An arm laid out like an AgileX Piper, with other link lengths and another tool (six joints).
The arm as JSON. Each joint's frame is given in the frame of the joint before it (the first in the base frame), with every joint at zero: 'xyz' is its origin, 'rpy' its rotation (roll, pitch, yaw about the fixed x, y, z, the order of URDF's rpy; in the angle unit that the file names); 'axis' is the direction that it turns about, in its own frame. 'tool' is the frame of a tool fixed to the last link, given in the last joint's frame.
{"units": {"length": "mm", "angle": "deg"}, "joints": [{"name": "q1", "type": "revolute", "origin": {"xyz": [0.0, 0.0, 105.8], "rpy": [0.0, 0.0, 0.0]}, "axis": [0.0, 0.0, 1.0]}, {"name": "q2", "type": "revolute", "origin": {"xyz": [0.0, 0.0, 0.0], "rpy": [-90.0, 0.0, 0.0]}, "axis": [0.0, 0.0, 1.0]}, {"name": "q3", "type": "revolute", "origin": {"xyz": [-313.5, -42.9, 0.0], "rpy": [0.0, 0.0, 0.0]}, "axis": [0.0, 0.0, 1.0]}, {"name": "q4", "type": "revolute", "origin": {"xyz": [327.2, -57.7, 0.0], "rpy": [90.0, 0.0, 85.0]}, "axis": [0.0, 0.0, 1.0]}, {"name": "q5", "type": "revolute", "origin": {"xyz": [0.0, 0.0, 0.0], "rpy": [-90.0, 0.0, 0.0]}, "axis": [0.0, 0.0, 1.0]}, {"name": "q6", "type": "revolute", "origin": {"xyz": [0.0, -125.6, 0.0], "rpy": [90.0, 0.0, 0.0]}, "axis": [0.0, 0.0, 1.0]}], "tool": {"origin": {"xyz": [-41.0, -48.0, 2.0], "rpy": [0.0, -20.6, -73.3]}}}
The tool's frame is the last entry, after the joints.
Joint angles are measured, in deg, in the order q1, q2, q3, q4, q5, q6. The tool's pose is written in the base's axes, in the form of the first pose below.
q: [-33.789, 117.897, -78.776, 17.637, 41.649, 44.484]
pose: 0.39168 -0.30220 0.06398; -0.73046 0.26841 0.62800; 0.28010 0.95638 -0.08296; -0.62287 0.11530 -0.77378
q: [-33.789, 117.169, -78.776, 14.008, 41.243, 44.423]
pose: 0.39024 -0.30921 0.07239; -0.74765 0.23626 0.62065; 0.21961 0.96995 -0.10469; -0.62674 0.05803 -0.77707
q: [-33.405, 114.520, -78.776, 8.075, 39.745, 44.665]
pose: 0.39185 -0.31878 0.10024; -0.74990 0.18401 0.63544; 0.10668 0.98160 -0.15835; -0.65289 -0.05095 -0.75574
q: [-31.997, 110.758, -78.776, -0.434, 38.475, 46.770]
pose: 0.39577 -0.32202 0.14088; -0.74596 0.12548 0.65406; -0.03473 0.97343 -0.22635; -0.66508 -0.19156 -0.72178
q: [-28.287, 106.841, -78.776, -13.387, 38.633, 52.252]
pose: 0.40504 -0.30984 0.18737; -0.74908 0.04910 0.66066; -0.20546 0.93086 -0.30215; -0.62981 -0.36207 -0.68720
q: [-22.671, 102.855, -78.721, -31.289, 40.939, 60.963]
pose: 0.41549 -0.28477 0.24198; -0.74767 -0.02775 0.66349; -0.39147 0.82548 -0.40661; -0.53641 -0.56375 -0.62805
